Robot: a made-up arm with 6 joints. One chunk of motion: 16 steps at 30 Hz.
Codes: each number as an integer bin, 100 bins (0 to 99) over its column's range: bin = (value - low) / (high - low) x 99, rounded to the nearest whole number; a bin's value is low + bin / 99 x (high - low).
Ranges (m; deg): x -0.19..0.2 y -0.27..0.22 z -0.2..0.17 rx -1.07..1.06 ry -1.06..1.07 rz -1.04..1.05
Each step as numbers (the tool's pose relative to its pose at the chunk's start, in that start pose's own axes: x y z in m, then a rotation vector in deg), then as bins.
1 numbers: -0.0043 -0.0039 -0.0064 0.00 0.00 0.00
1 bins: 47 54 52 50 49 49
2 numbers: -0.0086 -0.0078 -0.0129 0.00 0.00 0.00
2 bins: 46 53 50 50 49 49
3 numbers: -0.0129 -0.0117 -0.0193 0.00 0.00 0.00
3 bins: 45 52 48 50 49 49
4 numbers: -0.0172 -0.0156 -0.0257 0.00 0.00 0.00
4 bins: 44 51 47 50 49 49
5 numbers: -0.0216 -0.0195 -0.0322 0.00 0.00 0.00
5 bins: 43 51 45 50 49 49
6 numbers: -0.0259 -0.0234 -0.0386 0.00 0.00 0.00
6 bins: 42 50 43 50 49 49
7 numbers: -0.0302 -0.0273 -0.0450 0.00 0.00 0.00
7 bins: 41 49 41 50 49 49
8 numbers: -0.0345 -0.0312 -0.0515 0.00 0.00 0.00
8 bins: 39 48 40 50 49 49
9 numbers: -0.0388 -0.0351 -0.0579 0.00 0.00 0.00
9 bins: 38 47 38 50 49 49
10 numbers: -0.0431 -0.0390 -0.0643 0.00 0.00 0.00
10 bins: 37 47 36 50 49 49
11 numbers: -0.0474 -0.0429 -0.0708 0.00 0.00 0.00
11 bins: 36 46 35 50 49 49
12 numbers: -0.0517 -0.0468 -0.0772 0.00 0.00 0.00
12 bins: 35 45 33 50 49 49
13 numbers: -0.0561 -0.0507 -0.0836 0.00 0.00 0.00
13 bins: 34 44 31 50 49 49
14 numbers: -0.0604 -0.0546 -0.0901 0.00 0.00 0.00
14 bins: 33 44 29 50 49 49
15 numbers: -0.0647 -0.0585 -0.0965 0.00 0.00 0.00
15 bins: 32 43 28 50 49 49
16 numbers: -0.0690 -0.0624 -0.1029 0.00 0.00 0.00
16 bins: 31 42 26 50 49 49
